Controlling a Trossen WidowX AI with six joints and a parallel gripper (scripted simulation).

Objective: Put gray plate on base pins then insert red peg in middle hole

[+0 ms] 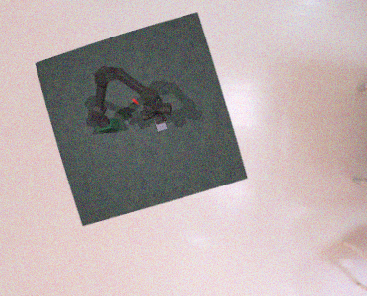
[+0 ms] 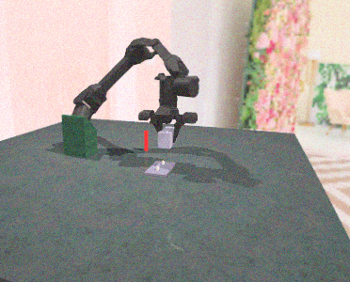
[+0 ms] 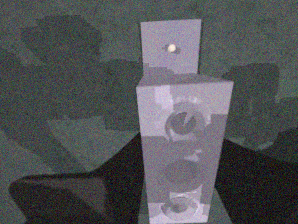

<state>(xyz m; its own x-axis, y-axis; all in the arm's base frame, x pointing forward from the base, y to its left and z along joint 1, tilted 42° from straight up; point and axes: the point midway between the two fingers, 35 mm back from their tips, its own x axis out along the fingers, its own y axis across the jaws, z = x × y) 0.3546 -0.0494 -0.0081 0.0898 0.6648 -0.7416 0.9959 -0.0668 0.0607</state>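
The base is 80 mm below my gripper tip, 40 mm to the right of it and 10 mm behind it. From my gripper tip the other things lie so: red peg 150 mm to the left, 130 mm behind, 40 mm below; then gray plate 30 mm above.
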